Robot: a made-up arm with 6 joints.
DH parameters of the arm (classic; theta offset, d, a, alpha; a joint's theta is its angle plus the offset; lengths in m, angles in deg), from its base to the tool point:
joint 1: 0 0.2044 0 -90
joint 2: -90 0 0.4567 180
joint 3: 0 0 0 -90
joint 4: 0 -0.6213 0 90
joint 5: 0 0.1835 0 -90
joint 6: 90 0 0 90
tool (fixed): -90 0 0 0
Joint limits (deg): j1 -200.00..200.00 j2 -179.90..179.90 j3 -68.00..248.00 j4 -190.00..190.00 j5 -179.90..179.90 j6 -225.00..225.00
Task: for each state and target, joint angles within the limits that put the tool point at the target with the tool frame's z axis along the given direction. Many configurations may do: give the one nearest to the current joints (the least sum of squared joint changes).
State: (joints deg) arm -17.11 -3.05 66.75 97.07 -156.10 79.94
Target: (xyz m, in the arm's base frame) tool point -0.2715 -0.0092 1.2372 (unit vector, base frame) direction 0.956 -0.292 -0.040
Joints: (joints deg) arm -0.14 -32.40 43.53 86.91 -150.31 66.99
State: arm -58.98 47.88 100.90 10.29 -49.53 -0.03
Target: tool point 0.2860 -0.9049 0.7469 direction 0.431 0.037 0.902
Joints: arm -61.63 62.70 91.04 13.63 -36.43 12.57
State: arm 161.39 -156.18 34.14 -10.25 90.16 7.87
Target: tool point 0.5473 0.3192 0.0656 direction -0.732 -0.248 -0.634
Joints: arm 194.37 -171.29 -15.83 -19.10 76.96 8.01
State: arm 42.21 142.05 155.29 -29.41 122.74 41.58
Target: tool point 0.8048 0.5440 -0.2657 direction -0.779 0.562 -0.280
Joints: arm 42.59 128.63 121.97 -38.26 168.98 33.54
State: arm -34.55 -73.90 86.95 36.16 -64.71 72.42
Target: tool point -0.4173 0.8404 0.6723 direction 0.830 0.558 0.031
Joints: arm -74.87 -82.66 56.18 -0.23 -54.88 71.27
